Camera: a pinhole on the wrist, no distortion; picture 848 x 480 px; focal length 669.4 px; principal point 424.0 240.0 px. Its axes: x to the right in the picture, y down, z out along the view. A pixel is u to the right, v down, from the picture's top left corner.
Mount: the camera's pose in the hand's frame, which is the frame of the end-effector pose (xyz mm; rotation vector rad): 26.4 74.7 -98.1 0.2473 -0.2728 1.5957
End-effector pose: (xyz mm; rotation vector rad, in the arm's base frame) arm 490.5 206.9 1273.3 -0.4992 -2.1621 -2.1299
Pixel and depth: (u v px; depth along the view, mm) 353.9 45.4 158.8
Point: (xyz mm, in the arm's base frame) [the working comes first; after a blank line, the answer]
In the camera's frame: -16.6 -46.2 158.8

433.7 266.9 1299.7
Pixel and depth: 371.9 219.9 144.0
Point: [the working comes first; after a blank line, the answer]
In the camera's frame: -11.2 -4.3 144.0

473.3 246.2 1297.0
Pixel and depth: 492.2 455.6 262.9
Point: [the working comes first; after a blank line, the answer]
In the camera's frame: 26.8 84.7 262.9

580.1 350.2 1261.6
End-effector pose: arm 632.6 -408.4 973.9 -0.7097 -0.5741 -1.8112
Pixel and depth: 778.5 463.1 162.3
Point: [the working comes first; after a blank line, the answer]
In the camera's frame: 86.0 54.1 162.3

753.1 -364.2 1014.0
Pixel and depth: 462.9 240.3 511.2
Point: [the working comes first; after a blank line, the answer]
In the camera's frame: 29.7 0.2 511.2

645.6 -133.2 1264.7
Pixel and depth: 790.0 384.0 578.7
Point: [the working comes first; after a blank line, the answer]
In the camera's frame: 316.4 124.5 578.7

943.0 -18.5 1289.4
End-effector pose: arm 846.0 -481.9 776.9 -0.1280 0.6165 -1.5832
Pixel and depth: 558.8 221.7 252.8
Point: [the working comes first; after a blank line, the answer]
In the camera's frame: 50.9 -6.9 252.8

948.1 -557.0 883.4
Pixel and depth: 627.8 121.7 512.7
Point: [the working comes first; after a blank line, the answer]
In the camera's frame: 156.1 -90.6 512.7

1078.1 -716.1 1091.7
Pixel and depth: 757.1 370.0 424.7
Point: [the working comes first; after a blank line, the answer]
In the camera's frame: 211.3 82.5 424.7

1135.9 -527.6 1048.1
